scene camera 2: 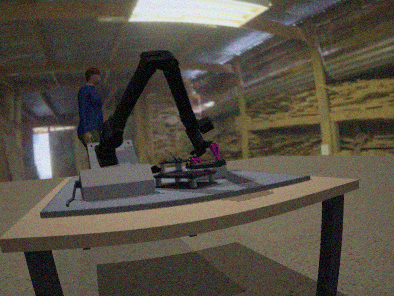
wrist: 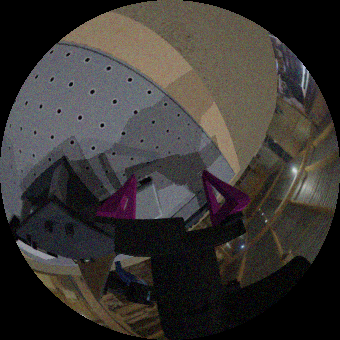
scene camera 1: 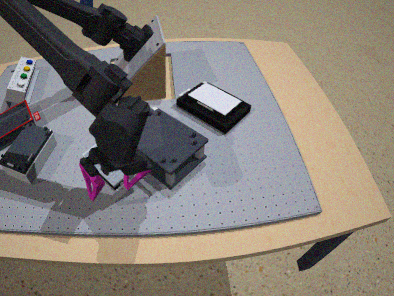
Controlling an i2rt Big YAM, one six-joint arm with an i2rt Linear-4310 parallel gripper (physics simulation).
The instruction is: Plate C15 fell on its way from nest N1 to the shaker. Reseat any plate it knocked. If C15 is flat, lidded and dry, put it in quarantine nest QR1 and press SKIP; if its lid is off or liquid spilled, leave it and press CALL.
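Frame: origin at the arm's base, x ahead, y left, z up, level; centimetres.
Seen in the pictures: gripper, between the fingertips: (wrist: 169, 174) (scene camera 1: 109, 193); arm's base, origin of its link: (scene camera 2: 105, 156) (wrist: 104, 280) (scene camera 1: 139, 43).
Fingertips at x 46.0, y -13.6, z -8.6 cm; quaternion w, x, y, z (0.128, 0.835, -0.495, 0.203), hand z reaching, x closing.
Observation:
Offsets run from my fingertips to a thing's top centre. "spot": to the spot under its first point.
My gripper (scene camera 1: 110, 194) (scene camera 2: 206, 156) (wrist: 169, 174) is open, its two magenta fingers wide apart with nothing gripped. A pale plate-like piece @[dy +1.1, dx -10.0, dz -0.9 cm] (scene camera 1: 113, 178) (wrist: 149, 200) with a dark edge shows low behind and between the fingers, partly hidden by the gripper; its label, lid and any liquid cannot be made out. A red-outlined nest @[spot: dy -23.6, dx -32.5, dz +1.5 cm] (scene camera 1: 29, 111) with a small red tag is at the left edge of the scene camera 1 view. A button box @[spot: dy -28.6, dx -46.4, dz +4.4 cm] (scene camera 1: 21, 82) with blue, yellow, green and white buttons stands behind it. I cannot tell which plate is C15.
A dark two-deck stand (scene camera 1: 172, 140) (scene camera 2: 185, 175) is close beside the gripper. A black block with a white top @[dy +30.3, dx -22.0, dz +1.2 cm] (scene camera 1: 215, 97) lies beyond it. A dark-topped grey block @[spot: dy -20.8, dx -15.6, dz +3.0 cm] (scene camera 1: 27, 147) is at left. A grey housing @[dy -31.2, dx -53.6, dz +5.9 cm] (scene camera 2: 117, 182) and a person in blue (scene camera 2: 90, 107) show in scene camera 2.

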